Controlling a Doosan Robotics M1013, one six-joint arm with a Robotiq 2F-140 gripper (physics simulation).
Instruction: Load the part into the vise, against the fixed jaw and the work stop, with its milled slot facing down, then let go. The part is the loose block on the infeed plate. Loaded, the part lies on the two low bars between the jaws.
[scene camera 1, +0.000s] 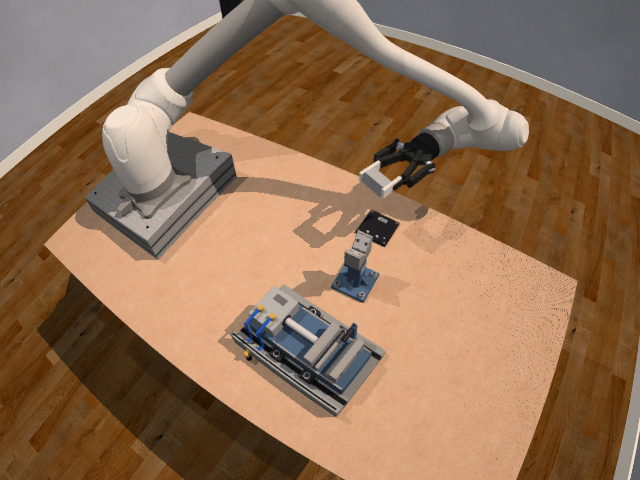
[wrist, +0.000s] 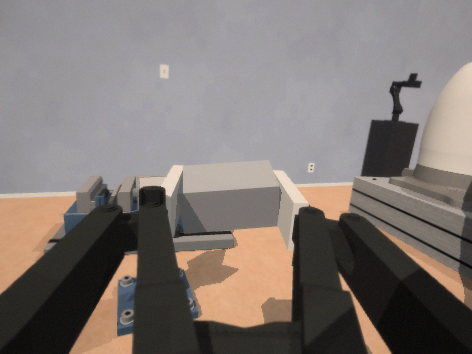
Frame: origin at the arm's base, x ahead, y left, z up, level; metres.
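Seen in the pictures: gripper, fingertip midpoint: (scene camera 1: 371, 185) (wrist: 228, 185); arm's base, link origin: (scene camera 1: 154, 187) (wrist: 451, 195).
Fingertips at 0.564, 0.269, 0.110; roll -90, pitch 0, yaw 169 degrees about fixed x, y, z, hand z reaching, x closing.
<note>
Offsets run from my fingertips to a thing's top centre, as dx, dy, dz.
The part {+0.004, +0.019, +0.022} (scene camera 1: 377, 179) (wrist: 230, 207), a plain grey block, is raised in the air past the infeed plate. My gripper (scene camera 1: 381, 180) (wrist: 228, 185) is shut on it, with one pale finger pad at each end. The gripper is tipped over and points roughly sideways. The milled slot cannot be made out. The black infeed plate {+0.011, +0.042, -0.190} (scene camera 1: 378, 227) lies bare on the table. The vise {+0.073, -0.346, -0.099} (scene camera 1: 295, 321) stands nearer the scene camera, with its screw-side jaw (scene camera 1: 323, 343), its outer jaw (scene camera 1: 345, 361) and an upright dark blue stop {+0.143, -0.295, -0.102} (scene camera 1: 351, 331) beside the gap. The low bars are hard to make out.
A blue-based stand (scene camera 1: 354, 281) (wrist: 126, 295) with grey angled blocks on top rises between the infeed plate and the vise. Blue hoses (scene camera 1: 251, 323) stand up on the vise's left end. The arm's grey base block (scene camera 1: 191, 214) (wrist: 395, 205) is at the table's left.
</note>
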